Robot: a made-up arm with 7 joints.
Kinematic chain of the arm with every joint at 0, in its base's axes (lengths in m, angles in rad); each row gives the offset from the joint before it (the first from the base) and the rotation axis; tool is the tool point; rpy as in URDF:
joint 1: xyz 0 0 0.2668 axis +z
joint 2: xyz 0 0 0 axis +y
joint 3: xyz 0 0 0.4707 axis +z
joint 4: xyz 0.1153 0 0 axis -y
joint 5: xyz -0.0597 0 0.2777 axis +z
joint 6: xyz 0 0 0 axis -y
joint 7: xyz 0.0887 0 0 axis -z
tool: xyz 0 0 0 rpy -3.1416 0 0
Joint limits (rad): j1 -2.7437..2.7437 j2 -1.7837..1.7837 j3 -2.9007..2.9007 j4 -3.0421..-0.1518 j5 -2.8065..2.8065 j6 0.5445..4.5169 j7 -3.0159..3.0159
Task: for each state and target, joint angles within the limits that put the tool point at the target. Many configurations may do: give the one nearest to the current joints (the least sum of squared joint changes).
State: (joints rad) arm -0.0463 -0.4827 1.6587 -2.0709 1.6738 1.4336 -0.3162
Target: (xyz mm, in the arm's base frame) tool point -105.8 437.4 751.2
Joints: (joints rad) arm 0.1210 -0.5088 1.1575 -1.7938 1.6768 1.5124 -0.3162
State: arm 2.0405 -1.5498 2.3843 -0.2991 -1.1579 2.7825 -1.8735
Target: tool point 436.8 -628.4 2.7
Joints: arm 2.2148 -1.7217 2.4238 -0.3276 -1.1629 2.7441 -1.8735
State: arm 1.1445 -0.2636 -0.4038 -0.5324 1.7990 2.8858 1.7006
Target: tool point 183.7 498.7 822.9
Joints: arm 1.4684 0.3545 -0.1666 -0.8048 1.8959 2.9136 1.7006
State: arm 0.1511 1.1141 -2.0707 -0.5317 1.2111 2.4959 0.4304
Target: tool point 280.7 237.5 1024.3
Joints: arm 0.8882 0.6400 -2.4554 -0.3843 1.1433 2.2444 0.4304
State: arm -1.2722 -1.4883 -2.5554 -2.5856 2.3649 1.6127 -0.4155
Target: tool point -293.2 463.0 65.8
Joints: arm -1.4967 -1.1271 -2.5619 -2.0698 2.3688 1.5254 -0.4155
